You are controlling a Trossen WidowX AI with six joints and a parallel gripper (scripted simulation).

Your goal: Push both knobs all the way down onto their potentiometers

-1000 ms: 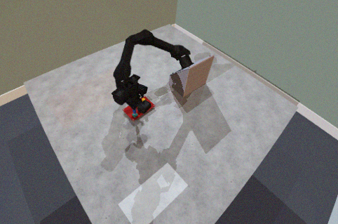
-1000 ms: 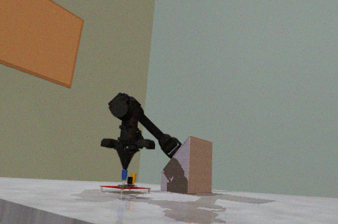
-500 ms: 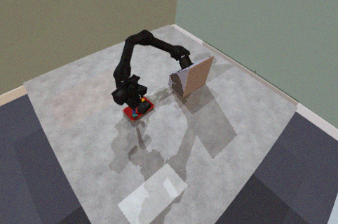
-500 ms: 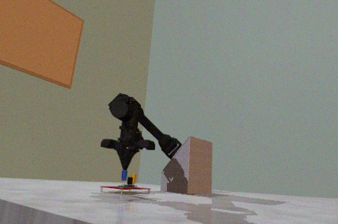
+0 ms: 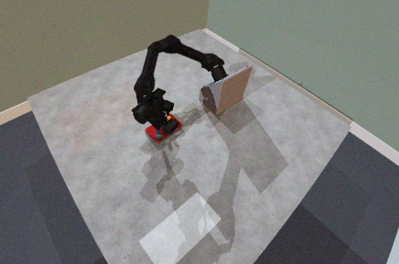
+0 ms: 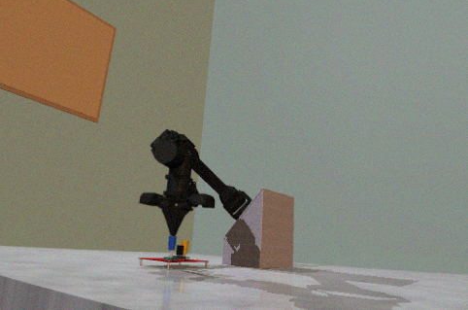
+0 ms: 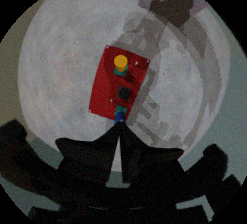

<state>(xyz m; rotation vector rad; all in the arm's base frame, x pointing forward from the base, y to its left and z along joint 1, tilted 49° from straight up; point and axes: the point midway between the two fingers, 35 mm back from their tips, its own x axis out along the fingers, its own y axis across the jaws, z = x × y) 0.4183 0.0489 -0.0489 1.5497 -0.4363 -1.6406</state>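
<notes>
My gripper tip is now 10 mm above the blue knob. From my gripper tip the other things lie so: yellow knob: 80 mm behind, 40 mm to the right, 30 mm below.
</notes>
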